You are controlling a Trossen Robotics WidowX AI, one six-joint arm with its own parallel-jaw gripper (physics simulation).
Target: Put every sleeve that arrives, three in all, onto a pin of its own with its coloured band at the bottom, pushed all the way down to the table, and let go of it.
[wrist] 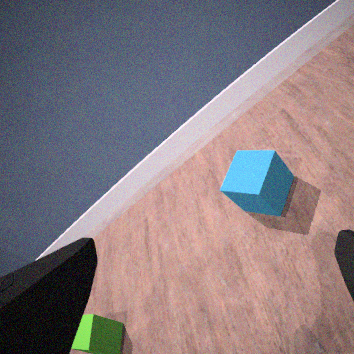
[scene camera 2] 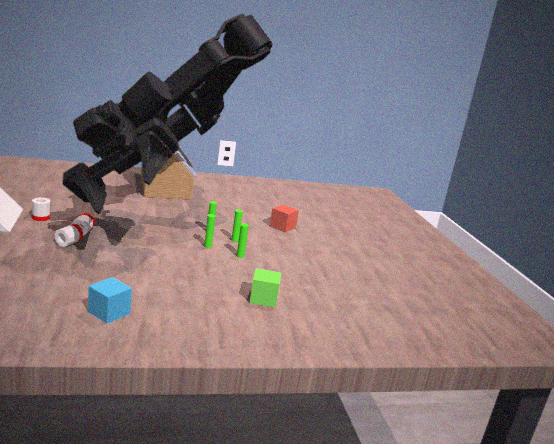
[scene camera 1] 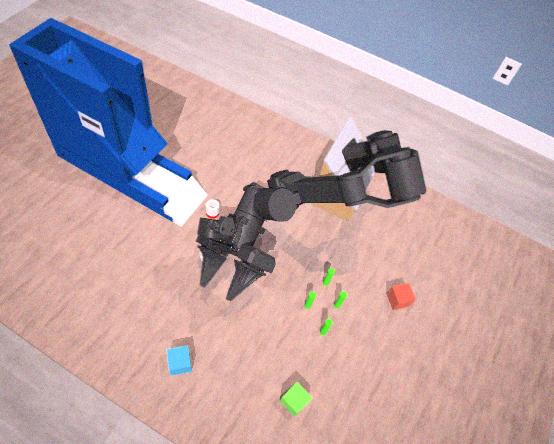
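A white sleeve [scene camera 1: 212, 208] [scene camera 2: 41, 209] stands upright near the chute's end, its red band at the bottom. In scene camera 2, white sleeve material [scene camera 2: 67, 235] with two red bands lies on the table, below one finger; it looks like two sleeves end to end, but I cannot be sure. The arm mostly hides it in scene camera 1. Several green pins stand bare in a group, among them a front one [scene camera 1: 326, 327] [scene camera 2: 242, 242] and a left one [scene camera 1: 310, 300] [scene camera 2: 210, 232]. My gripper [scene camera 1: 216, 292] [scene camera 2: 123, 197] [wrist: 221, 249] is open and empty, above the table, left of the pins.
A blue dispenser [scene camera 1: 65, 110] with a white ramp [scene camera 1: 175, 192] [scene camera 2: 6, 212] stands left. Loose cubes are blue [scene camera 1: 179, 360] [scene camera 2: 109, 300] [wrist: 257, 180], green [scene camera 1: 296, 398] [scene camera 2: 265, 287] [wrist: 102, 334] and red [scene camera 1: 401, 296] [scene camera 2: 284, 218]. A wooden block [scene camera 2: 170, 182] stands behind, near the arm.
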